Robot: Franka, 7 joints.
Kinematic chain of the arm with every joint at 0, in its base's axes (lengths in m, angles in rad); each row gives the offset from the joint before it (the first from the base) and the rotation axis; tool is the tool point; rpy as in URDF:
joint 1: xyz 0 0 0.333 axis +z
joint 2: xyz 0 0 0 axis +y
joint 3: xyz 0 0 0.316 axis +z
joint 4: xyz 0.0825 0 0 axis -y
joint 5: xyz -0.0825 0 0.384 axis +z
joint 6: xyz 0 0 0 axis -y
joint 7: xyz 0.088 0 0 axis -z
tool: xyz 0 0 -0.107 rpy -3.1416 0 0
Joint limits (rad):
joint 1: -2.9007..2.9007
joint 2: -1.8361..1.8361
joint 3: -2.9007..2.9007
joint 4: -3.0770..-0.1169
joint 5: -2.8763..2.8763
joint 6: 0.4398..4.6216
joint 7: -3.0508..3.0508
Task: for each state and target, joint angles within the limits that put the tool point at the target. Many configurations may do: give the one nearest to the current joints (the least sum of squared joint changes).
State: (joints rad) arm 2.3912 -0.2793 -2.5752 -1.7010 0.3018 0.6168 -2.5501
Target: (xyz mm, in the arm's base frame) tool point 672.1 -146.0 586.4
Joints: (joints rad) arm 2.4959 -0.5859 -2.5896 -0.9679 0.4042 1.4591 -2.5501
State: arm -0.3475 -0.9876 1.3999 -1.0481 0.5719 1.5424 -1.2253
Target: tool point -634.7 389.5 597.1
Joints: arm 0.0231 -1.1288 1.4994 -0.7289 0.6315 1.6727 -1.2253
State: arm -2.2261 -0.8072 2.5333 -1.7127 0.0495 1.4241 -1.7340
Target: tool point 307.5 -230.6 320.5
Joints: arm -2.4836 -0.5927 1.8681 -2.1705 -0.1511 0.9873 -1.7340
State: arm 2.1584 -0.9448 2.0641 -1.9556 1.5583 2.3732 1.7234
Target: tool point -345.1 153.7 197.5
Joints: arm 1.3603 -1.2278 1.8382 -2.6935 1.5582 2.4530 1.7234
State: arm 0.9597 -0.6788 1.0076 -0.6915 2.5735 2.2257 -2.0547
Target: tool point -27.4 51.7 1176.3
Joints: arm 0.8917 0.0170 0.9543 -0.1753 2.6278 2.0928 -2.0547
